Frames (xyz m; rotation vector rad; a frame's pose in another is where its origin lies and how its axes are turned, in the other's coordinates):
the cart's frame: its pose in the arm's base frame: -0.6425 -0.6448 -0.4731 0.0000 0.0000 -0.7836
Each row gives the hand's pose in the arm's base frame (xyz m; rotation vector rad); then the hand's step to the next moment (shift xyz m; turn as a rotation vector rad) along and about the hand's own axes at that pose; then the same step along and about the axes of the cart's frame.
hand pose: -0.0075 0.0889 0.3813 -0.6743 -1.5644 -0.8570
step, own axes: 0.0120 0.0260 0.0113 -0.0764 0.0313 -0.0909
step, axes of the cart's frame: -0.0076 0.0257 0.0152 0.1014 0.0244 -0.0648
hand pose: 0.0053 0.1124 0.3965 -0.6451 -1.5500 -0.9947
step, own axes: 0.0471 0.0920 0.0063 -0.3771 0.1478 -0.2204
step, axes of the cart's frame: 0.0125 0.0767 0.0684 0.2780 0.1720 -0.3252
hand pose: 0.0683 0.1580 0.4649 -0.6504 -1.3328 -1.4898
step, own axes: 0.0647 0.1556 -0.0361 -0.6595 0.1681 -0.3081
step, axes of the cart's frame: 0.1164 0.0608 0.1116 0.3711 0.2765 -0.5865
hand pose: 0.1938 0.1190 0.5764 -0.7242 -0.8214 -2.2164
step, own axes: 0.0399 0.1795 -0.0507 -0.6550 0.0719 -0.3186
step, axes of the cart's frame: 0.1763 -0.0458 0.0567 0.2840 0.2565 -0.6239
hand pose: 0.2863 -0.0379 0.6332 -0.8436 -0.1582 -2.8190
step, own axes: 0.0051 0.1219 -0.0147 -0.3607 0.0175 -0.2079
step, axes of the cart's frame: 0.0962 -0.0763 -0.0038 0.1292 0.1373 -0.3716
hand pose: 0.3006 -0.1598 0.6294 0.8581 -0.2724 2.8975
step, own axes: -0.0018 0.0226 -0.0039 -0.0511 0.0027 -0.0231
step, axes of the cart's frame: 0.0123 -0.0180 -0.0074 0.0217 0.0207 -0.0474
